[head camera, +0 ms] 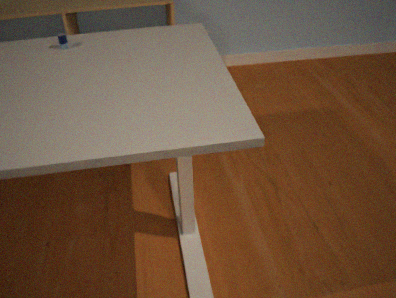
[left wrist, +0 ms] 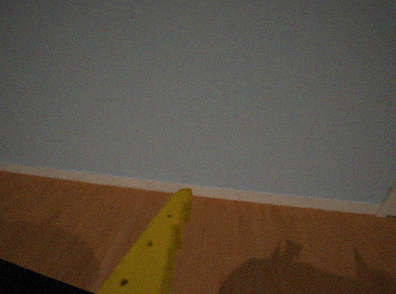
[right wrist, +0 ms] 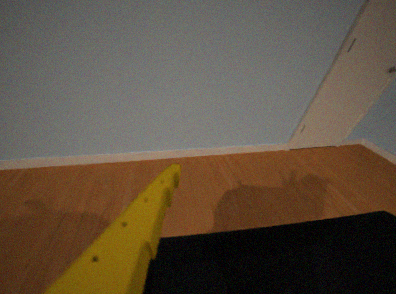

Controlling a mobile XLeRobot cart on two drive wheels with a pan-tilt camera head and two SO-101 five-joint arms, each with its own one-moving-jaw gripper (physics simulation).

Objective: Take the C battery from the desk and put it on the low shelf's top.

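Frame: origin at the left arm's base, x ahead, y left, z up, level; millimetres.
Where they show: left hand, tool point: [left wrist: 191, 200]; right hand, tool point: [right wrist: 180, 172].
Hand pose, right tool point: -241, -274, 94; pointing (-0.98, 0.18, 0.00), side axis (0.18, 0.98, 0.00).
Things, the pixels of their top centre, and the offset from my right tool point, as dx, dy, dz. "*": a spot on its surface instead. Level surfaces: height alone.
- C battery, top centre: [head camera: 61, 33] +1501, +484, -99
- white desk, surface height: dz -149
- desk's white leg, surface spot: [head camera: 186, 195] * +1242, +106, -625
- Wooden floor, surface height: dz -868
The C battery [head camera: 62, 41], dark blue above and pale below, stands upright near the far edge of the white desk [head camera: 130, 100] in the head view. Part of the low wooden shelf [head camera: 115, 8] shows behind the desk at the upper left, cut off by the frame's top. My left gripper [left wrist: 189, 192] shows one notched yellow jaw, the moving jaw out of the picture, so it is fully open and empty. My right gripper [right wrist: 178, 167] likewise shows one yellow jaw and is fully open and empty. Both grippers are away from the battery, which does not show in the wrist views.
The desk's white leg [head camera: 186, 195] and foot stand under its right part. Wooden floor [head camera: 310, 175] lies right of the desk, up to the wall's white baseboard [head camera: 310, 52]. A black surface [right wrist: 280, 255] is below the right gripper. A door [right wrist: 345, 75] shows in the right wrist view.
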